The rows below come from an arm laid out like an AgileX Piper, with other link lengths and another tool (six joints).
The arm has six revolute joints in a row. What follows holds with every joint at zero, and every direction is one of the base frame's. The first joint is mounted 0.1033 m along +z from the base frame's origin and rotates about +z. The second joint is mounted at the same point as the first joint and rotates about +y. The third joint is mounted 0.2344 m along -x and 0.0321 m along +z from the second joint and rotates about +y. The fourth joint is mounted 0.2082 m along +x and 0.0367 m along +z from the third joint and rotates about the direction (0.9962, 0, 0.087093). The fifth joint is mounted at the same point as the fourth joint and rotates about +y. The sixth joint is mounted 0.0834 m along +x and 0.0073 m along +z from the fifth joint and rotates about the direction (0.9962, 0, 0.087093). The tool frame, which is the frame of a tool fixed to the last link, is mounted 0.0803 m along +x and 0.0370 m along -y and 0.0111 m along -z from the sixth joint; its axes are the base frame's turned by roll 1.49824, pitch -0.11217 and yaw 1.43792 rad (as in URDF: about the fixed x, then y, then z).
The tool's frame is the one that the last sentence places.
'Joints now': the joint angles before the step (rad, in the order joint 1, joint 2, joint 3, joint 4, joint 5, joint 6). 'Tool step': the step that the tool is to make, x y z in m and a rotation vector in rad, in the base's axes. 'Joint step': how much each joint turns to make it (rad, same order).
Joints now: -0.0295 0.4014 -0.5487 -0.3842 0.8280 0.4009
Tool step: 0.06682 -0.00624 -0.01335 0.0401 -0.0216 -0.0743
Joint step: 0.0000 0.3856 -0.0021 -0.3124 -0.3134 0.4398
